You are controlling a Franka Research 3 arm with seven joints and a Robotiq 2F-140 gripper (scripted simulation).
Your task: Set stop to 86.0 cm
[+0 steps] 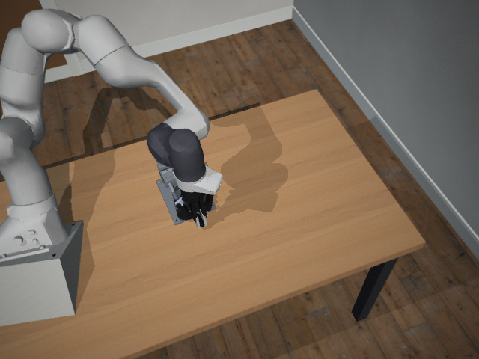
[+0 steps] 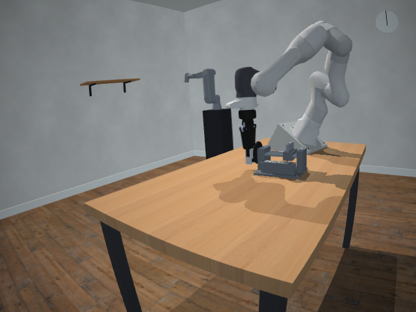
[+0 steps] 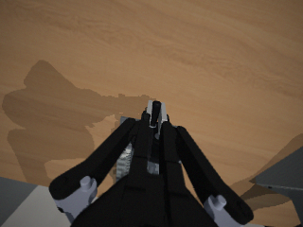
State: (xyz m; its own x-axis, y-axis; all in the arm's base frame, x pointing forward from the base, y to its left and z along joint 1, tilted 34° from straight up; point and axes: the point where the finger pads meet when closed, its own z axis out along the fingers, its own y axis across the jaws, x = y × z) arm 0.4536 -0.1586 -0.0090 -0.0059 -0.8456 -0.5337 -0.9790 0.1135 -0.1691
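Now: hand 20 mm to the right of the black handwheel and 10 mm above it. Round my hand: sliding stop block (180 mm to the left, 30 mm above).
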